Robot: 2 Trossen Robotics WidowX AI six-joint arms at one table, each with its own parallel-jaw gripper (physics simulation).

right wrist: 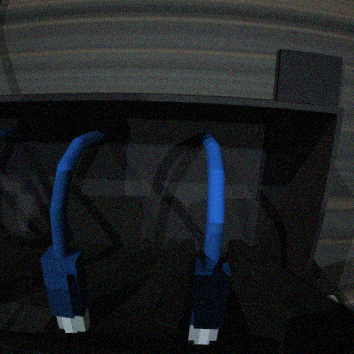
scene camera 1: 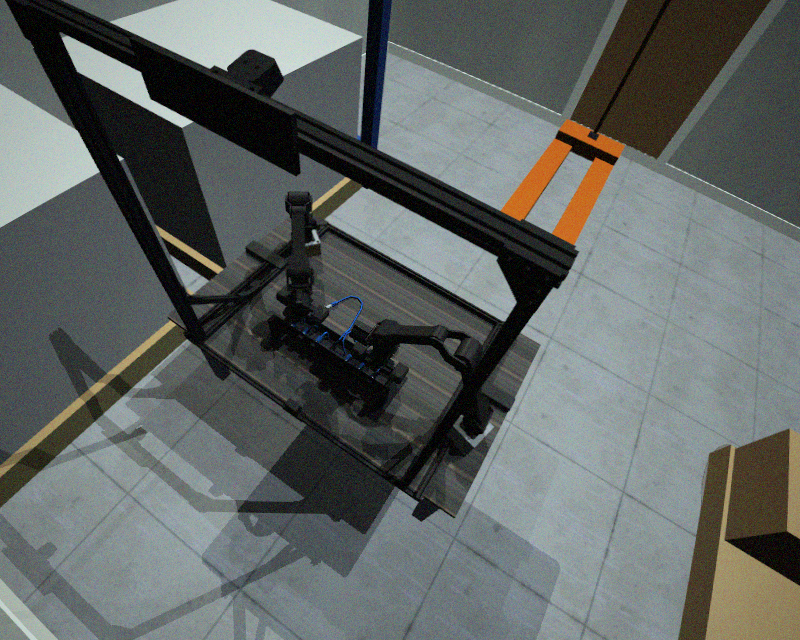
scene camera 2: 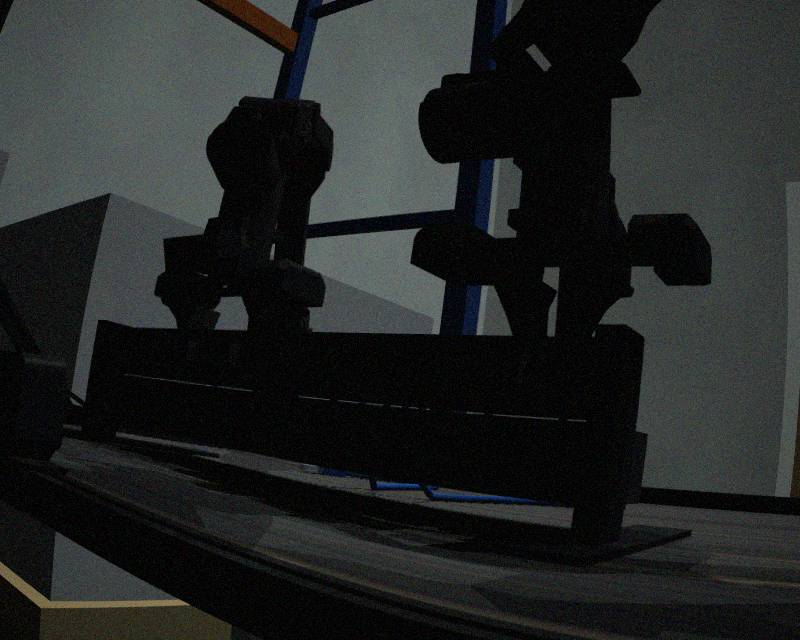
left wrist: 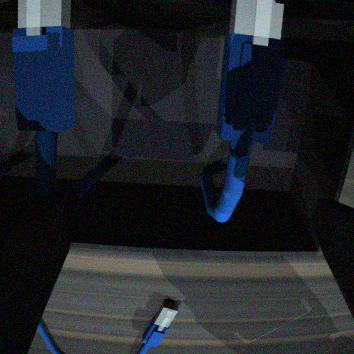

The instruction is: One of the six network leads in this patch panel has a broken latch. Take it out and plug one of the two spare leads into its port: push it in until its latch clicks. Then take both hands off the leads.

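Places are measured from the left arm's base along level axes (x up, y right, z ahead), in centimetres.
Where they show: left gripper, fingertip midpoint: (left wrist: 200,206); right gripper, fingertip midpoint: (right wrist: 209,250) (scene camera 1: 377,372); left arm's base, link origin: (scene camera 1: 305,236); right arm's base, link origin: (scene camera 1: 472,425).
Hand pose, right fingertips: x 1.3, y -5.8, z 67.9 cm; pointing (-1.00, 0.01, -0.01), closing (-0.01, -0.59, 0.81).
Things, the pixels of their centre, and the offset from my right fingertips. "pt": a spot on its surface instead. Level surfaces: height alone.
- black patch panel, body centre: (scene camera 2: 309,413) (scene camera 1: 333,353) dy +11.2, dx -2.7, dz -12.9 cm
- wooden table, surface height: dx -8.2 cm
- neighbouring lead, body centre: (right wrist: 64,313) dy +5.2, dx +1.1, dz -2.9 cm
- blue cable loop, surface spot: (scene camera 1: 358,312) pt dy -4.2, dx -7.6, dz -29.6 cm
- dark block, surface spot: (right wrist: 307,75) pt dy -9.2, dx -7.8, dz +1.0 cm
The black patch panel (scene camera 1: 334,365) (scene camera 2: 366,394) (right wrist: 140,105) stands on the wooden table (scene camera 1: 436,375) (left wrist: 228,281). Several blue leads are plugged into it. My right gripper (scene camera 1: 375,346) (scene camera 2: 550,320) (right wrist: 209,250) is at the panel's right end, shut on the blue plug of one lead (right wrist: 207,295), whose white tip shows below the fingers. A neighbouring lead (right wrist: 64,288) hangs beside it. My left gripper (scene camera 1: 302,314) (scene camera 2: 233,318) is open and empty over the panel's left end, facing two plugged leads, one on the left (left wrist: 43,77) and one on the right (left wrist: 249,88). A spare lead (left wrist: 159,326) lies on the table.
A blue cable loop (scene camera 1: 356,311) arches over the table behind the panel. A black gantry frame (scene camera 1: 436,203) spans above the table. A dark block (right wrist: 307,75) stands beyond the panel's end. Scene camera 2 shows everything as dark outlines.
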